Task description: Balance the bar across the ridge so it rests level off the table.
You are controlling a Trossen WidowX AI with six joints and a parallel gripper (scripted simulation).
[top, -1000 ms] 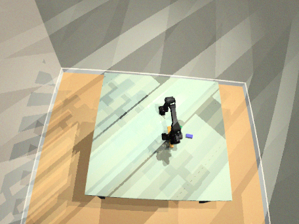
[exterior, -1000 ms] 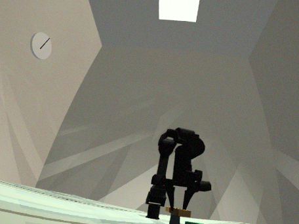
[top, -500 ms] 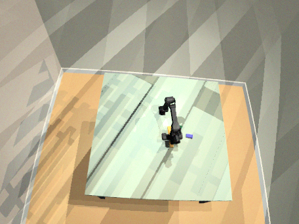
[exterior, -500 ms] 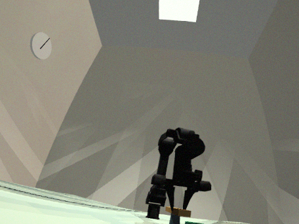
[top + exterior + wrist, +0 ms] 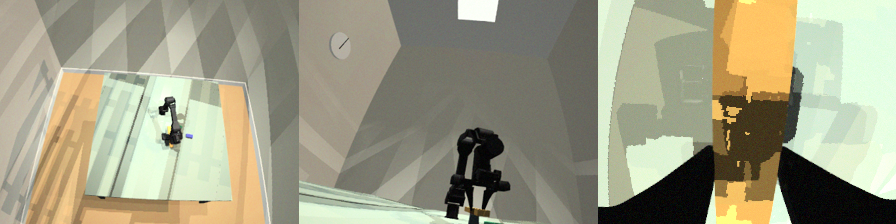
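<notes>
Now: the bar 3 cm behind my gripper tip. The rest, counted from my gripper tip: blue-purple block (19 cm to the left, 7 cm behind, 5 cm below); green block (16 cm behind, 9 cm to the left, 5 cm below).
</notes>
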